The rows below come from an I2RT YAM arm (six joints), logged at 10 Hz.
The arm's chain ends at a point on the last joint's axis. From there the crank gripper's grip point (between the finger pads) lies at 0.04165 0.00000 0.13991 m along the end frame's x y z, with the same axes.
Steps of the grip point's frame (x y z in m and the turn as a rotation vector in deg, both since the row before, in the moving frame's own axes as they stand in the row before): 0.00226 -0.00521 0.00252 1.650 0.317 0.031; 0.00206 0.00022 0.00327 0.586 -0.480 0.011; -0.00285 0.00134 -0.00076 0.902 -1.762 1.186; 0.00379 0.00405 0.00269 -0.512 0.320 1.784; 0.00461 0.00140 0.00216 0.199 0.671 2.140; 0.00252 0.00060 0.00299 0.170 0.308 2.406
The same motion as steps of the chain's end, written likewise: 0.00149 -0.00121 0.00281 1.650 0.317 0.031; 0.00323 0.00164 0.00293 0.586 -0.480 0.011; 0.00146 0.00273 -0.00196 0.902 -1.762 1.186; 0.00305 0.00149 0.00294 -0.512 0.320 1.784; 0.00299 0.00030 0.00266 0.199 0.671 2.140; 0.00180 -0.00075 0.00321 0.170 0.308 2.406
